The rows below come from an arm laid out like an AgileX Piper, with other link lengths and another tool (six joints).
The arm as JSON. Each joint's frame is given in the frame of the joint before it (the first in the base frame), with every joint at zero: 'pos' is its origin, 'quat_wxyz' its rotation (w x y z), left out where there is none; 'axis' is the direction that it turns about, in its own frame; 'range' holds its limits. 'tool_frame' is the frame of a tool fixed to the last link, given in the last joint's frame.
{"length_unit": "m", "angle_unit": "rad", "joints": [
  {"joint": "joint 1", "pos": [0.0, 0.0, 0.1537], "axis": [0.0, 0.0, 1.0], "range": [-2.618, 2.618]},
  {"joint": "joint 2", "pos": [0.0, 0.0, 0.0], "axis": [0.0, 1.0, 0.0], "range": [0.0, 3.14]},
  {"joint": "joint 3", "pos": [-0.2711, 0.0, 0.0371], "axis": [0.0, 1.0, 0.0], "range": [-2.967, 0.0]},
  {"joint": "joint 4", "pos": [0.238, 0.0, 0.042], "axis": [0.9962, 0.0, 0.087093], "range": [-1.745, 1.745]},
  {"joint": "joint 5", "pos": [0.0, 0.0, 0.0], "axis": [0.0, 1.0, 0.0], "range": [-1.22, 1.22]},
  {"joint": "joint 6", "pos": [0.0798, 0.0, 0.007], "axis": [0.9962, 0.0, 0.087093], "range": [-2.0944, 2.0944]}
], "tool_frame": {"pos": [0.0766, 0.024, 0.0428], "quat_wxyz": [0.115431, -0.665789, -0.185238, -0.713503]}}
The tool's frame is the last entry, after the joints.
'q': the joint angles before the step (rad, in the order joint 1, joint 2, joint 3, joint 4, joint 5, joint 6). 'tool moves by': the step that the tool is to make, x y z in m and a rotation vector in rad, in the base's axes. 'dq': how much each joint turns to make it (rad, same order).
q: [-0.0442 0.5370 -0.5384 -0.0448 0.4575 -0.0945]
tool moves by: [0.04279 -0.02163 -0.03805 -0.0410 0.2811 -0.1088]
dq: [0.0000 0.2657 -0.0839 -0.2172 0.1134 0.1881]
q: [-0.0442 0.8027 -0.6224 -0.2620 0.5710 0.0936]
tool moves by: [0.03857 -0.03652 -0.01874 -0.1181 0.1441 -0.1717]
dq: [0.0000 0.2348 -0.1025 -0.3367 0.0860 0.2938]
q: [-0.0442 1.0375 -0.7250 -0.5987 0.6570 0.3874]
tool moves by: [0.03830 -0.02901 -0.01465 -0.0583 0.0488 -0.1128]
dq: [-0.0376 0.2057 -0.0907 -0.1847 0.0031 0.1854]
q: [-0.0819 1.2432 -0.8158 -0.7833 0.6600 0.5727]
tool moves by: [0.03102 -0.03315 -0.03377 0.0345 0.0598 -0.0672]
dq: [-0.1110 0.1989 -0.0699 -0.0081 -0.0816 0.0181]
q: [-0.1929 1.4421 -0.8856 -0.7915 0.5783 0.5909]
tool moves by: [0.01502 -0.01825 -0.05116 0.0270 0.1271 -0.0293]
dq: [-0.0455 0.1810 -0.0378 -0.0091 -0.0188 0.0001]
